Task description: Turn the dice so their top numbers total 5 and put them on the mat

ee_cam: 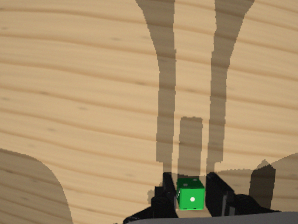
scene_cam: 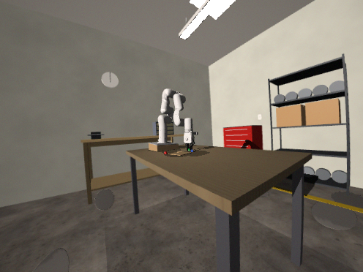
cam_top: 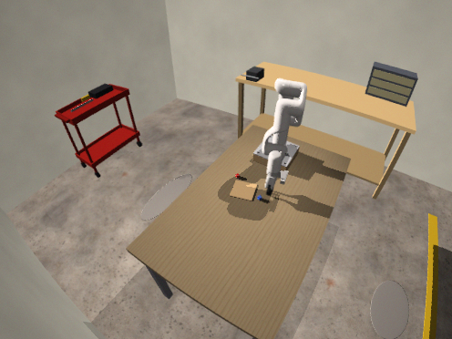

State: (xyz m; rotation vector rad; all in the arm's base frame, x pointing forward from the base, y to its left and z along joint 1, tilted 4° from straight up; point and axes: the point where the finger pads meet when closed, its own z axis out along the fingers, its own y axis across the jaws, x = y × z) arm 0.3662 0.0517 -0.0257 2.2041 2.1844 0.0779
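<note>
The green die lies 10 mm below my hand. The rest, counted from my hand: tan mat: 40 mm ahead, 160 mm to the right, 20 mm below; then blue die: 70 mm ahead, 40 mm to the right, 10 mm below; then red die: 50 mm behind, 240 mm to the right, 10 mm below.
</note>
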